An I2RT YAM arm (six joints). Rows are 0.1 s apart.
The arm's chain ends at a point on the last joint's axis. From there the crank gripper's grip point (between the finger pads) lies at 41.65 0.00 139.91 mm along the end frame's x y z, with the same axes.
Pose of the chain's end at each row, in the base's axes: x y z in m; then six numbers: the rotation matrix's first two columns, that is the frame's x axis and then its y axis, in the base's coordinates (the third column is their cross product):
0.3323, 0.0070, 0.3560, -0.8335, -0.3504, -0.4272, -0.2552, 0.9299, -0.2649
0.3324, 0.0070, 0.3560, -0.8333, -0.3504, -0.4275, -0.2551, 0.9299, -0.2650
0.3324, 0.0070, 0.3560, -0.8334, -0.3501, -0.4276, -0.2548, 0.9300, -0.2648
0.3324, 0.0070, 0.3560, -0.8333, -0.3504, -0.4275, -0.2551, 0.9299, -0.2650
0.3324, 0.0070, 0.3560, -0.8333, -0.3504, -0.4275, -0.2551, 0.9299, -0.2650
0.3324, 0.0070, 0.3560, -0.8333, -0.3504, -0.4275, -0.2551, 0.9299, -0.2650
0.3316, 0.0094, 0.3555, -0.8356, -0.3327, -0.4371, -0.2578, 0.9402, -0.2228
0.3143, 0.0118, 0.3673, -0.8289, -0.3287, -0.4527, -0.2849, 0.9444, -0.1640
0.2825, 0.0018, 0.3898, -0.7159, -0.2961, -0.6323, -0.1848, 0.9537, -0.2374
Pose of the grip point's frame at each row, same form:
0.3662, -0.0232, 0.2173, -0.8335, -0.3504, -0.4272, -0.2552, 0.9299, -0.2649
0.3663, -0.0232, 0.2173, -0.8333, -0.3504, -0.4275, -0.2551, 0.9299, -0.2650
0.3663, -0.0232, 0.2173, -0.8334, -0.3501, -0.4276, -0.2548, 0.9300, -0.2648
0.3663, -0.0232, 0.2173, -0.8333, -0.3504, -0.4275, -0.2551, 0.9299, -0.2650
0.3663, -0.0232, 0.2173, -0.8333, -0.3504, -0.4275, -0.2551, 0.9299, -0.2650
0.3663, -0.0232, 0.2173, -0.8333, -0.3504, -0.4275, -0.2551, 0.9299, -0.2650
0.3647, -0.0147, 0.2154, -0.8356, -0.3327, -0.4371, -0.2578, 0.9402, -0.2228
0.3471, -0.0029, 0.2258, -0.8289, -0.3287, -0.4527, -0.2849, 0.9444, -0.1640
0.3469, -0.0180, 0.2603, -0.7159, -0.2961, -0.6323, -0.1848, 0.9537, -0.2374

